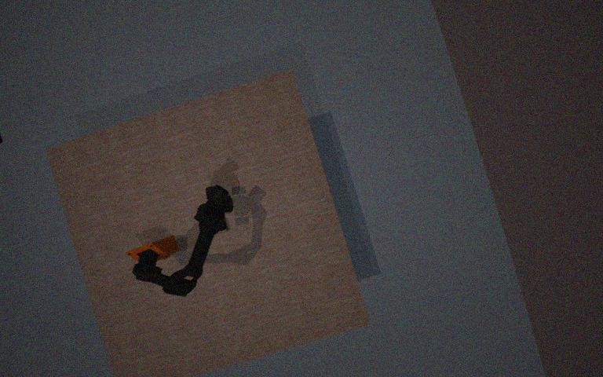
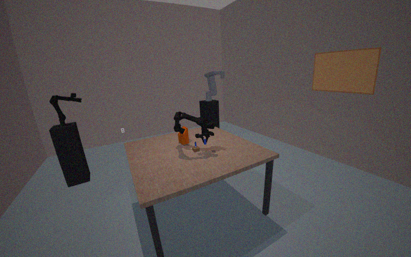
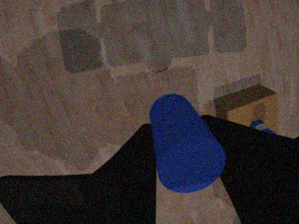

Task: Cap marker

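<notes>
Right now the holder block is 70 mm behind my gripper tip, 80 mm to the right of it and 70 mm below it. From my gripper tip the other things lie so: blue cap (10 mm above).
</notes>
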